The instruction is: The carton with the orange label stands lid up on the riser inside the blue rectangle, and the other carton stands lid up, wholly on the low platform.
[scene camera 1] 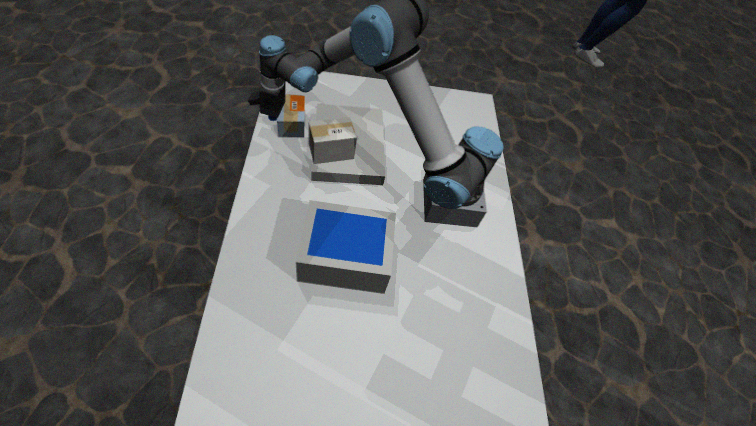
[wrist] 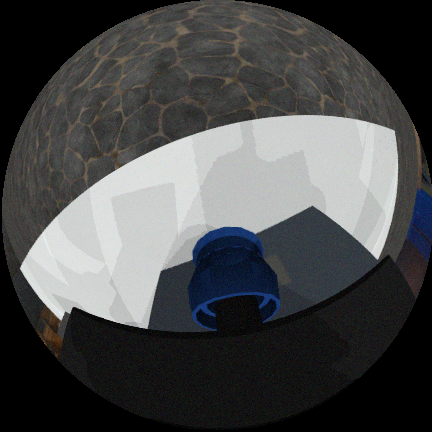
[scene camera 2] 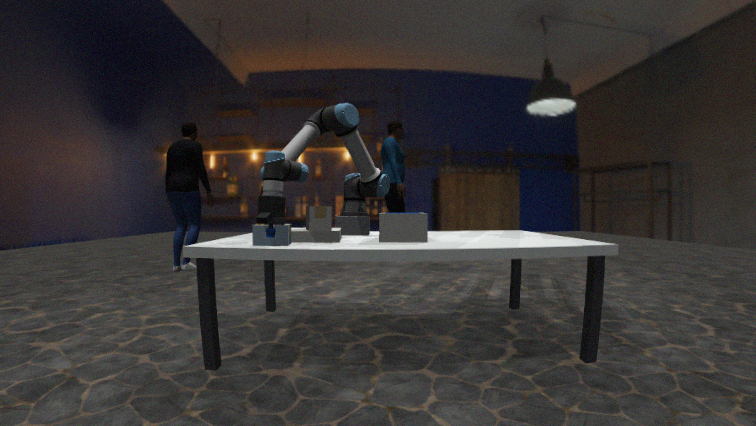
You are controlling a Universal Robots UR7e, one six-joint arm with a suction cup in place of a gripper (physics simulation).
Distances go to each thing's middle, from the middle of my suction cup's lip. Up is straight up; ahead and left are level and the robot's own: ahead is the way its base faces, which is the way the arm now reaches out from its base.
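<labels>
Carton with orange label (scene camera 1: pixel 291 121): my suction cup 10 mm above it, 60 mm past it, 20 mm to the left of it. From my suction cup: low platform (scene camera 1: pixel 368 166), 20 mm below, 280 mm behind, 30 mm to the left; riser (scene camera 1: pixel 342 246), 10 mm above, 370 mm behind, 460 mm to the left.
</labels>
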